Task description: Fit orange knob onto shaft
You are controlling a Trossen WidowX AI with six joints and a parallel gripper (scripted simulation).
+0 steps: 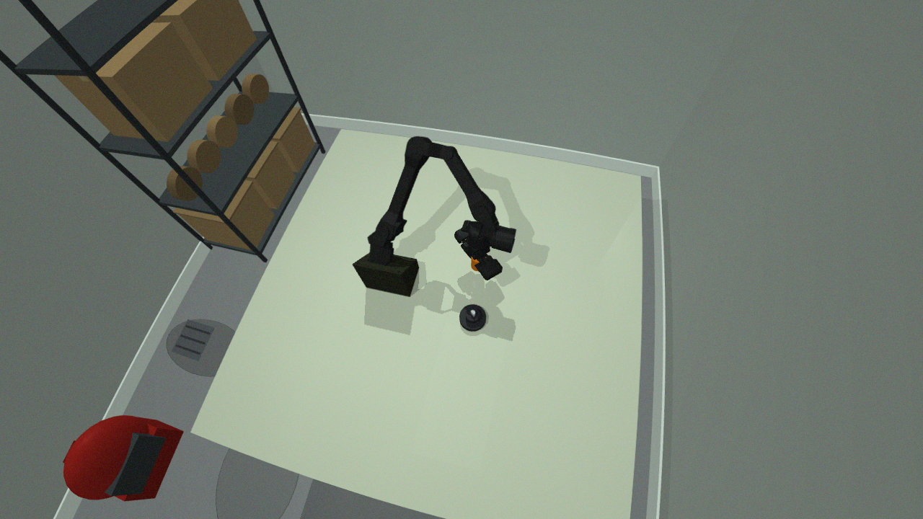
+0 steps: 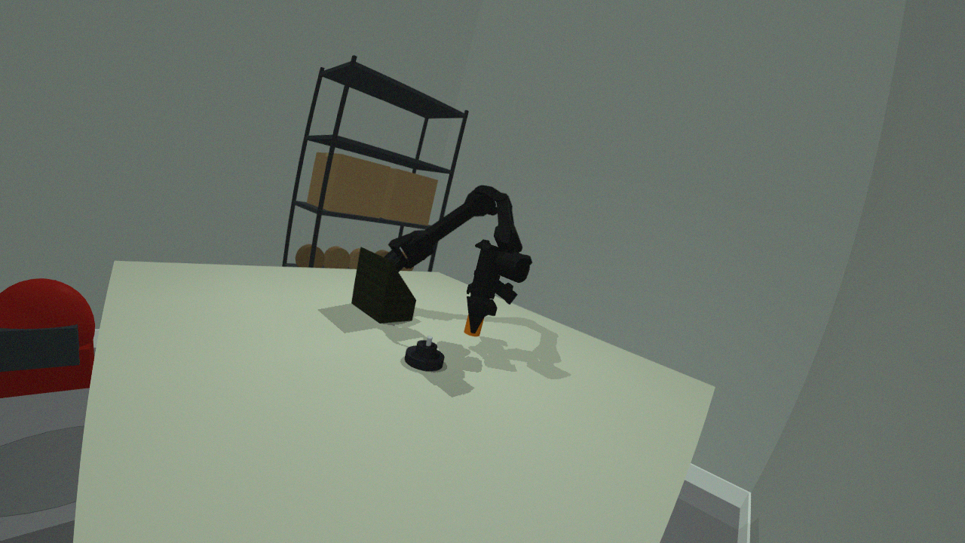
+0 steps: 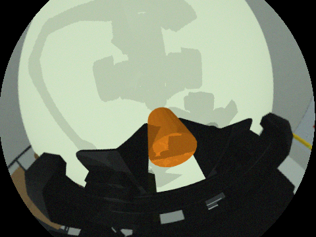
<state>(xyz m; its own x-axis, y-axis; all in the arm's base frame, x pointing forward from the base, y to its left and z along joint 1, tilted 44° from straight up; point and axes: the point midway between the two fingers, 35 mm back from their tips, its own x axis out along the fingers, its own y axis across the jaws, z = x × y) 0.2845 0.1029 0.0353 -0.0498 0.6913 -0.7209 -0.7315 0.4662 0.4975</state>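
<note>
Now: gripper tip 3 cm short of the round black pedestal, 17 cm to the left of it and 2 cm above it. The rest, counted from my gripper tip: orange knob: 3 cm above.
</note>
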